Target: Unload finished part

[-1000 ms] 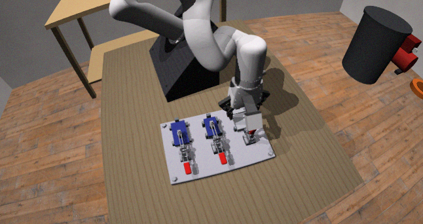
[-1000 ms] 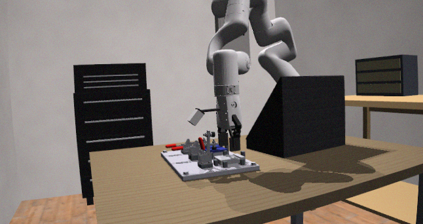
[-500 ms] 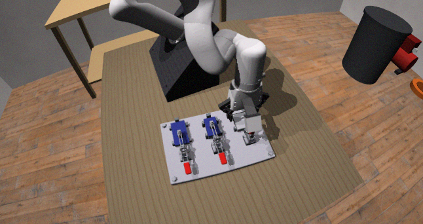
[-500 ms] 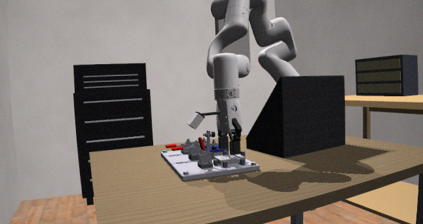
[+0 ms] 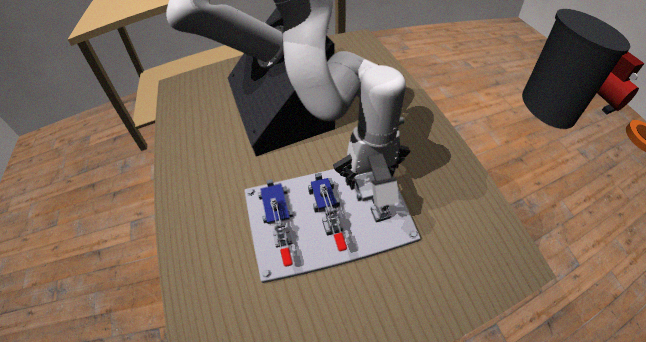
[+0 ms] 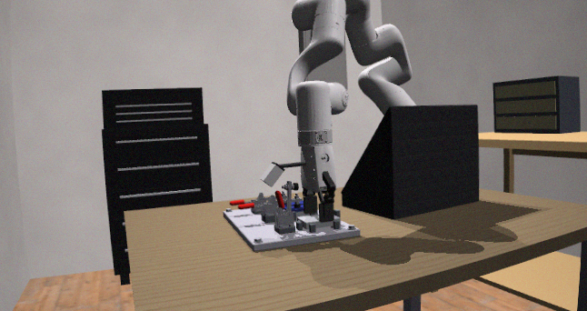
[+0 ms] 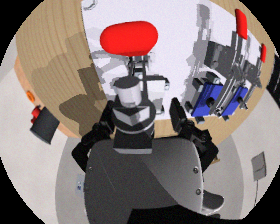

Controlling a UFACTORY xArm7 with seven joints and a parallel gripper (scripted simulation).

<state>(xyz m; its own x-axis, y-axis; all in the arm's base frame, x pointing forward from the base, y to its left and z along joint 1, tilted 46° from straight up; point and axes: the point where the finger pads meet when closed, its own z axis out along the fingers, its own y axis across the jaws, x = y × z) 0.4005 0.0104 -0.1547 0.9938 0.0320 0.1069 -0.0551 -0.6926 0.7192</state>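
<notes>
My hand is 20 mm above the grey finished part and 10 mm past it. The rest, counted from my hand: grey fixture plate (110 mm to the right, 40 mm below, 40 mm ahead).
</notes>
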